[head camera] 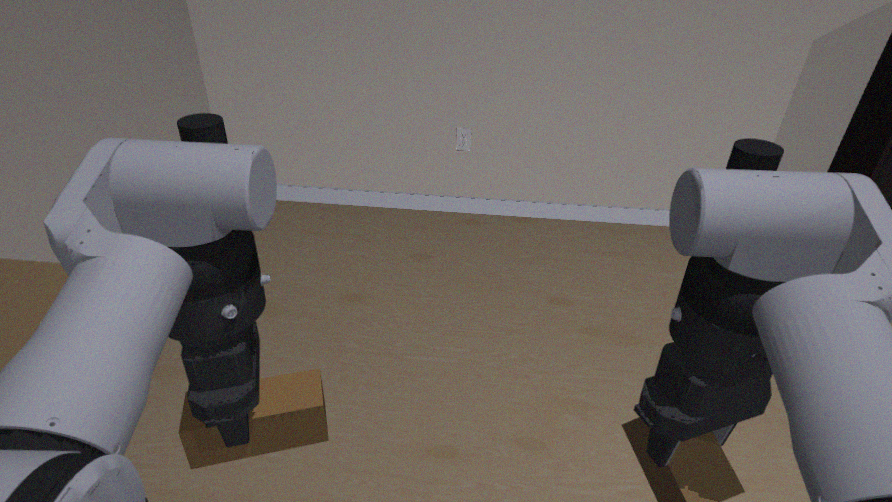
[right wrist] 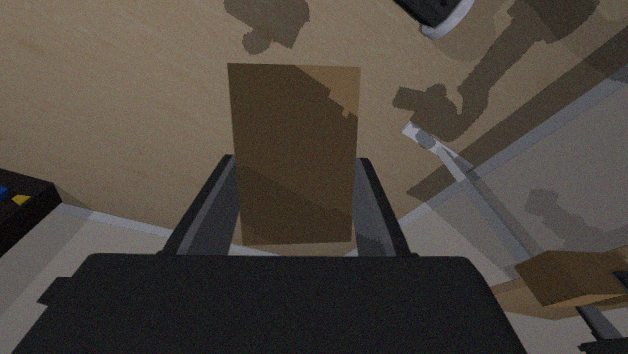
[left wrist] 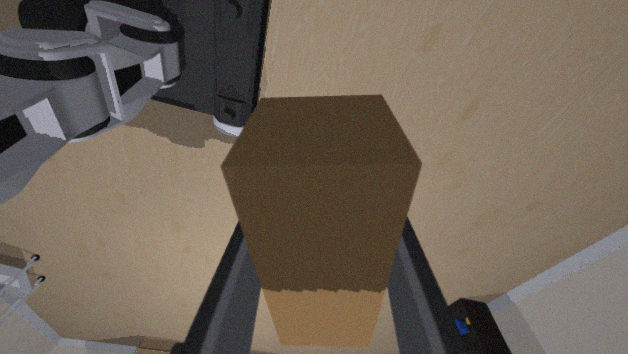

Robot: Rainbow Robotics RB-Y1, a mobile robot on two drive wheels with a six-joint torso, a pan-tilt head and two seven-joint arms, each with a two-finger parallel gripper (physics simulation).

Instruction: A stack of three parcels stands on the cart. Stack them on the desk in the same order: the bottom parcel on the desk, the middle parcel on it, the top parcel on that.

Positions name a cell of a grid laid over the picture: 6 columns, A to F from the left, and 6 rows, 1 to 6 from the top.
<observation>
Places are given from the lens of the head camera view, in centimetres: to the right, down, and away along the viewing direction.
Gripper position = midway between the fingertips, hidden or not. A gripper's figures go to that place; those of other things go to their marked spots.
my left gripper (head camera: B6): -21, 17, 60
my right gripper (head camera: E6): 23, 19, 58
</observation>
